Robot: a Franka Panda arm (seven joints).
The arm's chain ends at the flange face. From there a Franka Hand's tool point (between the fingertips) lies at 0.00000 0.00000 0.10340 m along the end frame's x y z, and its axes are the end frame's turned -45 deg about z.
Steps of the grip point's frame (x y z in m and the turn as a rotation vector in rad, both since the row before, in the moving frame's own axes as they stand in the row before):
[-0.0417, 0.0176, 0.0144, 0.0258, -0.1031, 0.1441]
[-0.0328, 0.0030, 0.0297, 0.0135, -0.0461, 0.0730]
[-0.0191, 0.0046, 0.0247, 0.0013, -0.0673, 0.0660]
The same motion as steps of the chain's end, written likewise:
[-0.0073, 0.0370, 0.0150, -0.0547, -0.0911, 0.1441]
[-0.0166, 0.0231, 0.0298, -0.0231, -0.0421, 0.0730]
[-0.0051, 0.0121, 0.0249, -0.0467, -0.0485, 0.0660]

